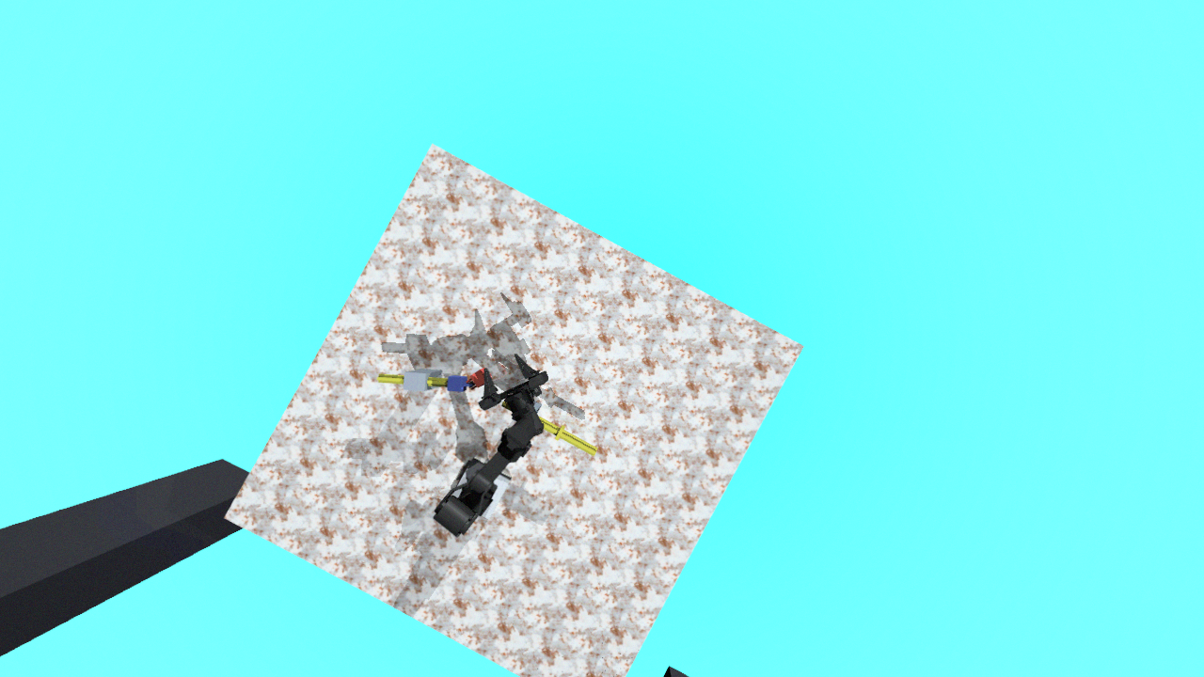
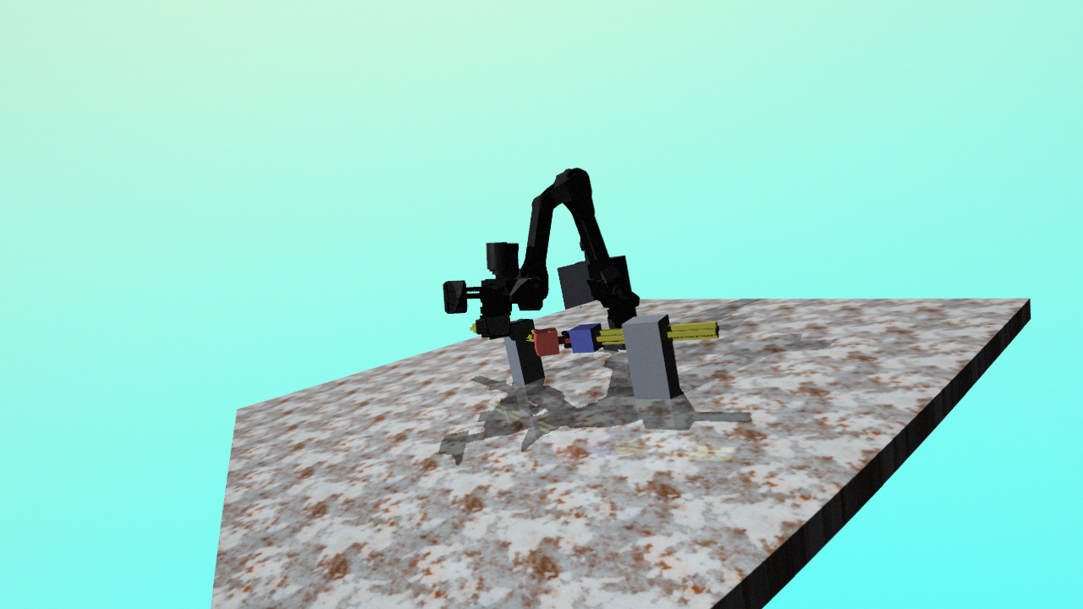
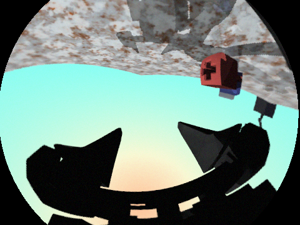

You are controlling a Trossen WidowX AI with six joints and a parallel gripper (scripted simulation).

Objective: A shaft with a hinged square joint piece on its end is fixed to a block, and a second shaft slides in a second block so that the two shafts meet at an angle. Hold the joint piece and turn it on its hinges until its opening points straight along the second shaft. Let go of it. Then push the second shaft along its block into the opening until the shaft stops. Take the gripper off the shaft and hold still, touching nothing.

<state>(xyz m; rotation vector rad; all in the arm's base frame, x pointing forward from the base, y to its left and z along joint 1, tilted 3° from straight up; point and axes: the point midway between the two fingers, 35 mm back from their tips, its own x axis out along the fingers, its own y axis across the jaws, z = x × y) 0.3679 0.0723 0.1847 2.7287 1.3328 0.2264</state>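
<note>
The red joint piece lies 10 cm below my gripper tip, 8 cm behind it and 4 cm to the left of it.
</note>
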